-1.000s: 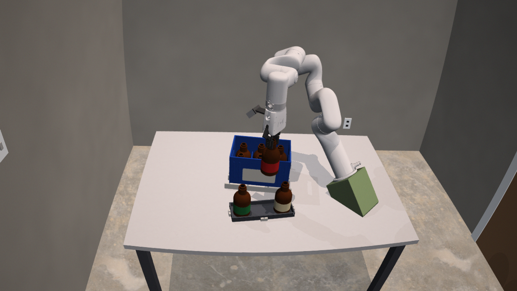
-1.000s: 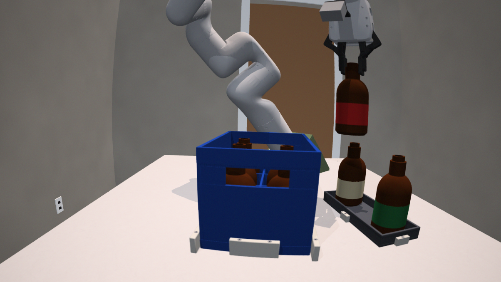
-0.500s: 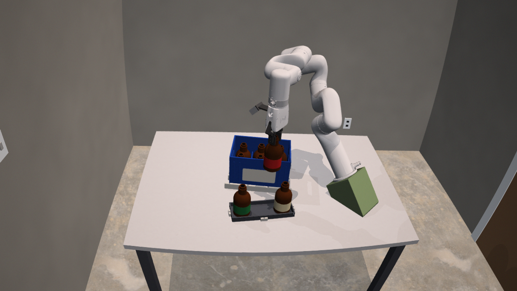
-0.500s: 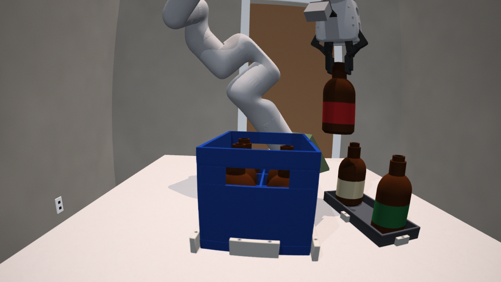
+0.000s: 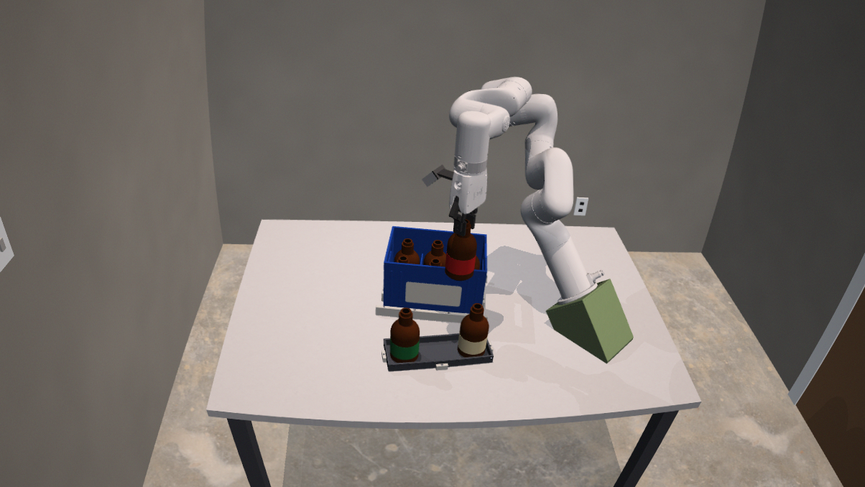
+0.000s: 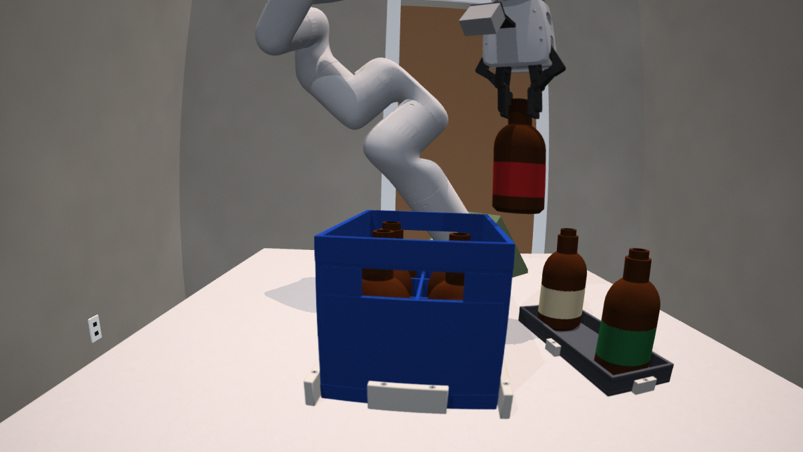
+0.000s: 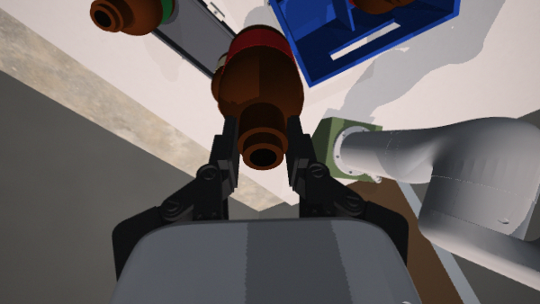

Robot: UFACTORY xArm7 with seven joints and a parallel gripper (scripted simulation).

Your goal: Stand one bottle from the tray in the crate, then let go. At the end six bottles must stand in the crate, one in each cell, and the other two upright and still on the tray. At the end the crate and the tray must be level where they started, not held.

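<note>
Right now the red-labelled bottle is 70 mm below my hand. Round my hand: blue crate 250 mm below, 140 mm to the right, 20 mm ahead; then dark tray 320 mm below, 100 mm to the left, 70 mm ahead.
</note>
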